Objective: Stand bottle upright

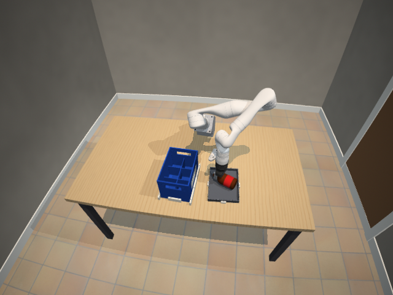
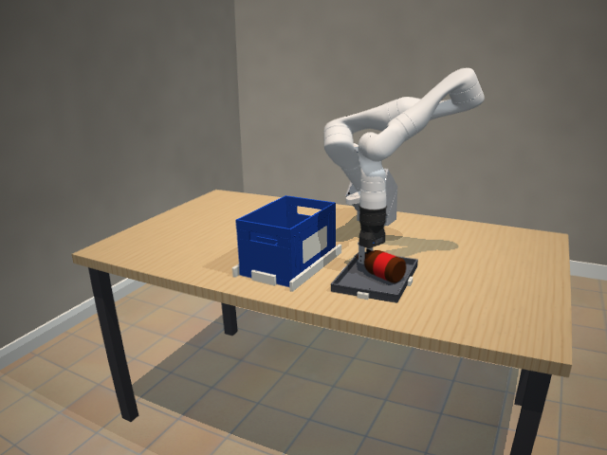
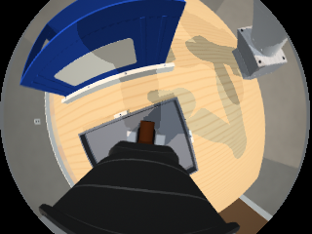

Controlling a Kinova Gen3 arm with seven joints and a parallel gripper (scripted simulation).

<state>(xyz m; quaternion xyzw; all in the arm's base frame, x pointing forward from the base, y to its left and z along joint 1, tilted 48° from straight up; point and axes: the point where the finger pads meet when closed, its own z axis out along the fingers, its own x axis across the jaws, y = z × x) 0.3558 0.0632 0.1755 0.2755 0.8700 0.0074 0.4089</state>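
Right now my hand is 40 mm to the right of the brown bottle, 40 mm short of it and 10 mm above it. Also, from my hand: blue crate 230 mm to the right, 40 mm above, 30 mm behind; dark grey tray 50 mm ahead, 40 mm below, 30 mm to the left.
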